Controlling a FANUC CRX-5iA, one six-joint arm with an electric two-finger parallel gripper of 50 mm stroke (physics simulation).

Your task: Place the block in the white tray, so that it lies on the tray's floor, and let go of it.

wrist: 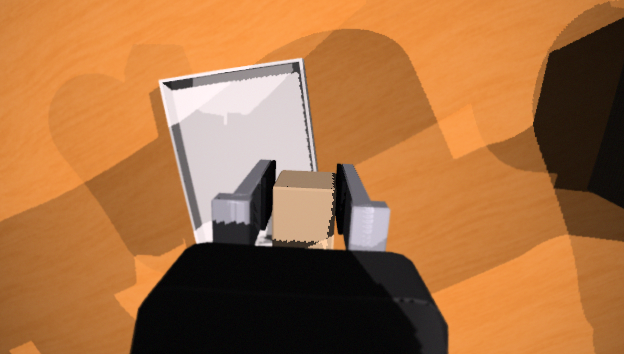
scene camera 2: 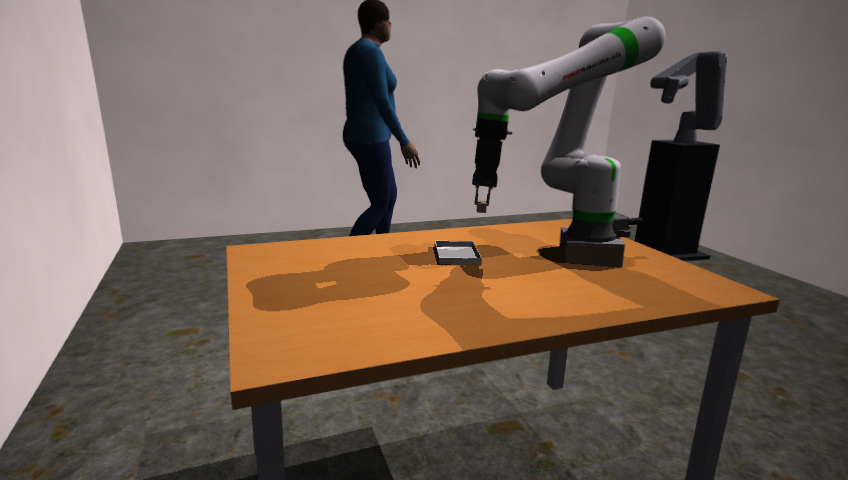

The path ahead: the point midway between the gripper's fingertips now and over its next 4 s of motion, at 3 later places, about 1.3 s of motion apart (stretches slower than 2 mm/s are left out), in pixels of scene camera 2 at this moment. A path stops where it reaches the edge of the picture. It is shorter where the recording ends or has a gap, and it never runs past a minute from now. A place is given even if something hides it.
My gripper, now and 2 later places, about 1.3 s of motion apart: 481, 204; 459, 232; 462, 208
